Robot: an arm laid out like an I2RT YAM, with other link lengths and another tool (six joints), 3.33 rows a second.
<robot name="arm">
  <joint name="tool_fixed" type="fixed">
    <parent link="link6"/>
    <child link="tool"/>
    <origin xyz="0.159 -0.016 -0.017" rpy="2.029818 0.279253 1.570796"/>
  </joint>
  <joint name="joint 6" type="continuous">
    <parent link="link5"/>
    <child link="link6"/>
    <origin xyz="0.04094 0 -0.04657"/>
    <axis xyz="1 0 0"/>
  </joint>
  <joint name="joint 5" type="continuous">
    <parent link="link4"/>
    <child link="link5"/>
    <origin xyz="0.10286 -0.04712 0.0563"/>
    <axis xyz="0 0 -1"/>
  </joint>
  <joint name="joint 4" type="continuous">
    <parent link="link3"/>
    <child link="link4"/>
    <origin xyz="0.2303 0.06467 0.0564"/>
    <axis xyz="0 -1 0"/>
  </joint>
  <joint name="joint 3" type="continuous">
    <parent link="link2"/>
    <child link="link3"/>
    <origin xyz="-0.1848 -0.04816 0"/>
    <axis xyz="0 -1 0"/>
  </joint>
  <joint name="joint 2" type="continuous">
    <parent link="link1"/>
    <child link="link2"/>
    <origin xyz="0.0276 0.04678 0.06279"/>
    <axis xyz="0 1 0"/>
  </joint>
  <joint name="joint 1" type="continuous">
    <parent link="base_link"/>
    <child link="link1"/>
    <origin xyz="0 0 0.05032"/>
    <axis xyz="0 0 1"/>
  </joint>
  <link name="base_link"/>
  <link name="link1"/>
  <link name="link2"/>
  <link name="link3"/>
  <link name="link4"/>
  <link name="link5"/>
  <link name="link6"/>
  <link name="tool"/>
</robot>
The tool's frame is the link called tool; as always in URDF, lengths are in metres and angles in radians. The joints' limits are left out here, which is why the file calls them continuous.
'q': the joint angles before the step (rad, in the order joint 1, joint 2, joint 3, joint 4, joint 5, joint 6). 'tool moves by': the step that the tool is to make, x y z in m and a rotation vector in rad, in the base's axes. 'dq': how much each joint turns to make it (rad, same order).
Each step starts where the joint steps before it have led.
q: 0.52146, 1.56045, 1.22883, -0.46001, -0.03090, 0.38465
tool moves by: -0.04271, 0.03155, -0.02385, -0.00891, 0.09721, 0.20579
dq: 0.05302, 0.02518, -0.00322, -0.06770, -0.13408, -0.08536
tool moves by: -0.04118, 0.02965, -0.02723, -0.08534, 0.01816, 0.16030
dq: 0.12309, 0.04663, -0.01215, -0.01645, 0.02375, -0.06531
